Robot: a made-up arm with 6 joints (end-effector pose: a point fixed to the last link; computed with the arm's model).
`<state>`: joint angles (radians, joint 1 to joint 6).
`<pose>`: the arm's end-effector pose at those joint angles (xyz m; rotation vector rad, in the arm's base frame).
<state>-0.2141 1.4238 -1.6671 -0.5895 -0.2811 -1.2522</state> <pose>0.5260 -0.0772 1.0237 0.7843 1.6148 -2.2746</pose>
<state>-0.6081 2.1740 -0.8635 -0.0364 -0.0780 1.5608</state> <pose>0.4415 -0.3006 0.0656 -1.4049 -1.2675 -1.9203</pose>
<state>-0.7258 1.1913 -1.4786 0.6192 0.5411 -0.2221</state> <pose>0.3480 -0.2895 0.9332 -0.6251 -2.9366 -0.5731</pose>
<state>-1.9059 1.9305 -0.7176 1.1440 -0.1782 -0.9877</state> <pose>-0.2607 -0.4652 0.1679 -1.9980 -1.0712 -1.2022</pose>
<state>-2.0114 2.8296 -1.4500 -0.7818 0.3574 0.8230</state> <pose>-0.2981 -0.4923 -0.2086 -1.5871 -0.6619 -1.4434</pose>
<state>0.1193 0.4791 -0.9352 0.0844 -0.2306 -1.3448</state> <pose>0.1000 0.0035 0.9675 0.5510 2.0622 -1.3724</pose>
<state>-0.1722 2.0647 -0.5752 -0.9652 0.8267 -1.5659</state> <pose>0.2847 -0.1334 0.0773 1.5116 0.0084 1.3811</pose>
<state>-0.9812 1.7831 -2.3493 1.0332 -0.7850 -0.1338</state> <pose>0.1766 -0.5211 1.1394 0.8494 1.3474 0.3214</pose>
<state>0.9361 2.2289 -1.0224 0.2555 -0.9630 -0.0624</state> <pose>0.4483 0.5411 0.2013 1.0189 -2.6986 0.0636</pose>
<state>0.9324 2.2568 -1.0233 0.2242 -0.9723 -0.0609</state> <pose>0.4455 0.5405 0.1839 1.0443 -2.6806 0.0983</pose>
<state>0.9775 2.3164 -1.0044 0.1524 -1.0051 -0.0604</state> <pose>0.4040 0.5541 0.1414 1.1724 -2.6036 0.1932</pose>
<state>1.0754 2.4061 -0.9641 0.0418 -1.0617 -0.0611</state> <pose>0.3175 0.5703 0.0776 1.4035 -2.4436 0.3331</pose>
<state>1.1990 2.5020 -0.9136 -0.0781 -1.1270 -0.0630</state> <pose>0.2098 0.5686 0.0144 1.6623 -2.2212 0.4660</pose>
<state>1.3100 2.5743 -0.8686 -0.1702 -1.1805 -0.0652</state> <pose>0.1196 0.5498 -0.0280 1.8613 -2.0102 0.5548</pose>
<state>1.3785 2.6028 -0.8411 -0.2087 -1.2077 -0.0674</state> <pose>0.0712 0.5354 -0.0433 1.9607 -1.8941 0.5948</pose>
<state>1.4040 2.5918 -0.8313 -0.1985 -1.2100 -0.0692</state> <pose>0.0592 0.5365 -0.0384 1.9800 -1.8839 0.5996</pose>
